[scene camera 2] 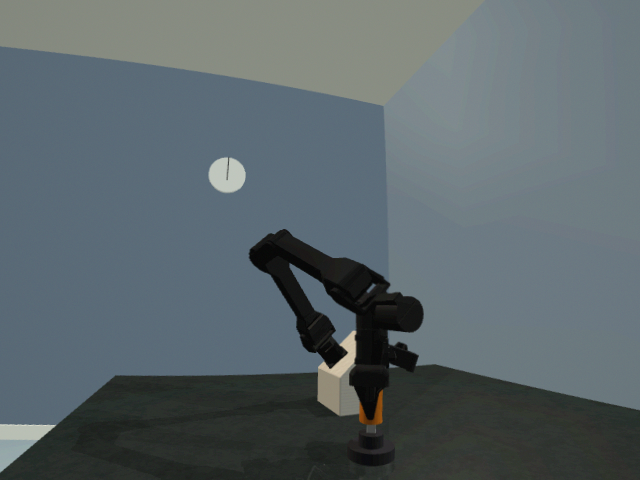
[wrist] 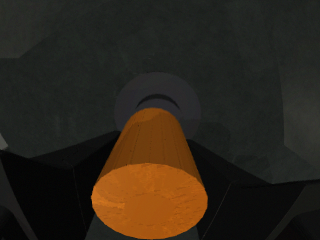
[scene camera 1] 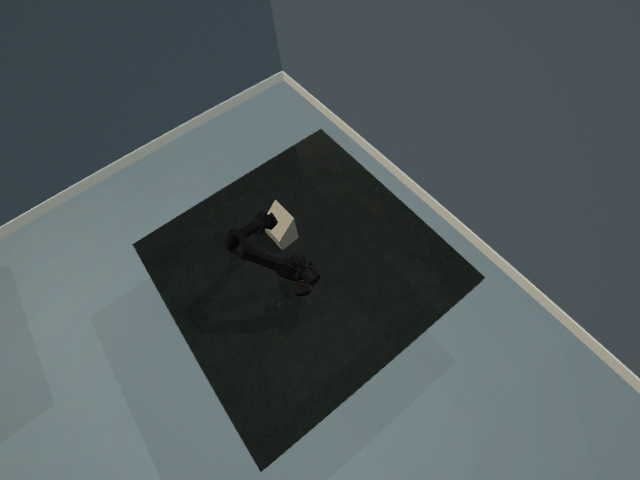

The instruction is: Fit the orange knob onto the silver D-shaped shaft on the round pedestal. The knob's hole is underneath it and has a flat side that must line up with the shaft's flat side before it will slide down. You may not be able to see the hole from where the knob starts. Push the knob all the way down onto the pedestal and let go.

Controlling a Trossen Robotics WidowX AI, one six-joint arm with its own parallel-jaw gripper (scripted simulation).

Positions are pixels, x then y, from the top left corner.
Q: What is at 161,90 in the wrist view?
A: A round black pedestal.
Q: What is my gripper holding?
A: A knob.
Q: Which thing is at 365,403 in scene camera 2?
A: My gripper.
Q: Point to a knob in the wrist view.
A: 150,178
